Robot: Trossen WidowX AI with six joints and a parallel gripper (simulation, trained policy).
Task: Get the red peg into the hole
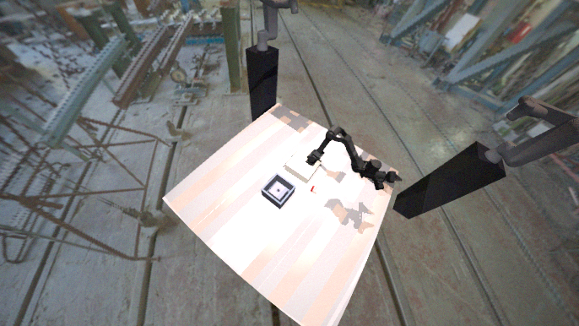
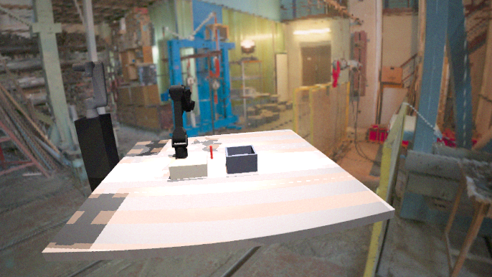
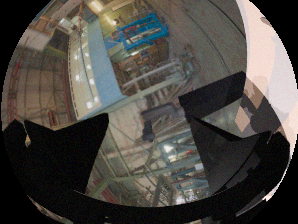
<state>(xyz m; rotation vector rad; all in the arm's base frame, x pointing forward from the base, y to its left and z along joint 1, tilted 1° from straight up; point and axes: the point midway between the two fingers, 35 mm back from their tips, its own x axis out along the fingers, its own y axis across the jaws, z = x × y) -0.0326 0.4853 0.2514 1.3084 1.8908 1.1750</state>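
The red peg is 40 cm to the right of my gripper tip, 28 cm below it and 21 cm ahead of it. From my gripper tip the other things lie so: dark grey box: 57 cm to the right, 37 cm ahead, 29 cm below; then pale plate: 57 cm to the right, 37 cm ahead, 27 cm below.
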